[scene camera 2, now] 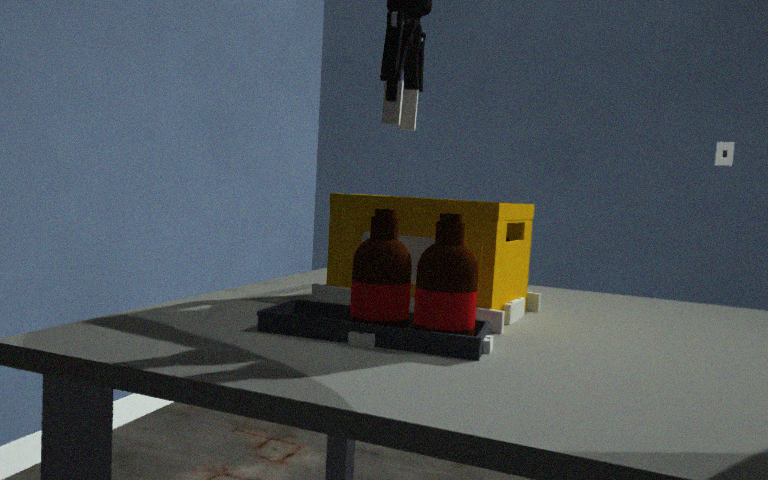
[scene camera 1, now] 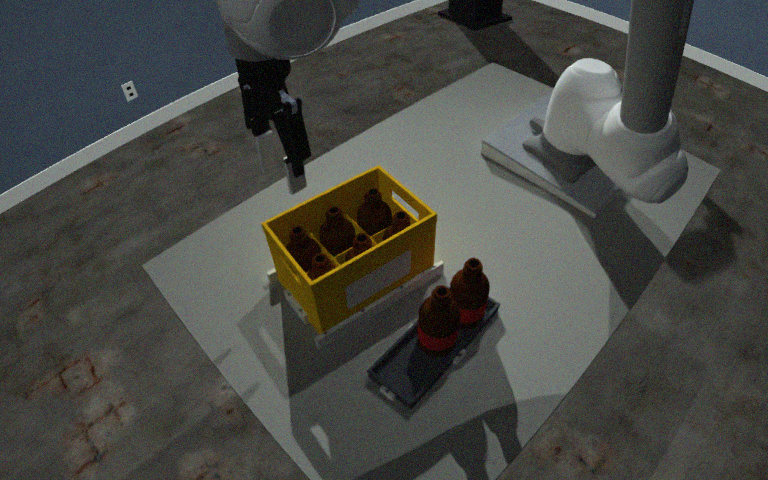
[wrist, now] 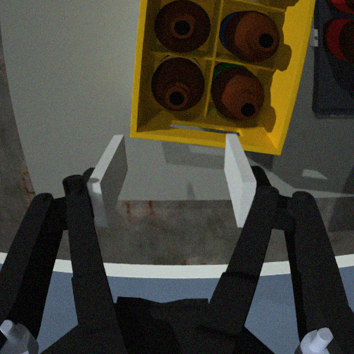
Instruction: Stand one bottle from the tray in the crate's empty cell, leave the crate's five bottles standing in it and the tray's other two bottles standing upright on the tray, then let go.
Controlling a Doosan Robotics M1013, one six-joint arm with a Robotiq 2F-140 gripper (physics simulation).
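Frame: origin at the arm's base, x up, y right, z ahead, level; centimetres.
Where they show: gripper, fingertip midpoint: [scene camera 2: 399, 127] [scene camera 1: 283, 178]; arm's base at its link origin: [scene camera 1: 565, 151].
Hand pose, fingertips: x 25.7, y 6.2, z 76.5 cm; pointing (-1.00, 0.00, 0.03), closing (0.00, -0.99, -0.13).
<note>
Each offset is from my fingertips to the top centre of the thing. "*": to the spot under its first point. Level surfaces: height alone.
The yellow crate @[dx -11.8, dy -4.1, dz -9.1 cm] [scene camera 1: 334, 300] [scene camera 2: 515, 266] [wrist: 292, 85] has a brown bottle standing in every cell in scene view 1. The bottle @[dx -13.1, dy +0.3, dz -0.5 cm] [scene camera 1: 303, 249] [wrist: 177, 82] in its back left cell in scene view 1 stands low between the dividers, like the others. Two bottles with red labels, the left one @[dx -13.4, dy -26.6, dz -12.6 cm] [scene camera 1: 438, 322] [scene camera 2: 381, 277] and the right one @[dx -13.4, dy -25.5, dz -20.9 cm] [scene camera 1: 470, 288] [scene camera 2: 447, 277], stand upright on the dark tray @[dx -26.8, dy -26.9, dz -12.3 cm] [scene camera 1: 396, 373] [scene camera 2: 300, 328] [wrist: 340, 95]. My gripper [scene camera 1: 281, 169] [scene camera 2: 400, 116] [wrist: 174, 151] is open and empty, above the crate's rim and apart from it. Crate walls hide the bottles' lower parts.
White blocks [scene camera 1: 379, 302] [scene camera 2: 515, 310] line the crate's base, and small white clips @[* dx -27.8, dy -32.3, dz -12.9 cm] [scene camera 1: 458, 356] [scene camera 2: 361, 339] sit at the tray's edge. The arm's base plate [scene camera 1: 538, 181] is at the back right of the grey table @[dx -29.4 cm] [scene camera 1: 203, 271] [scene camera 2: 594, 384] in scene view 1.
</note>
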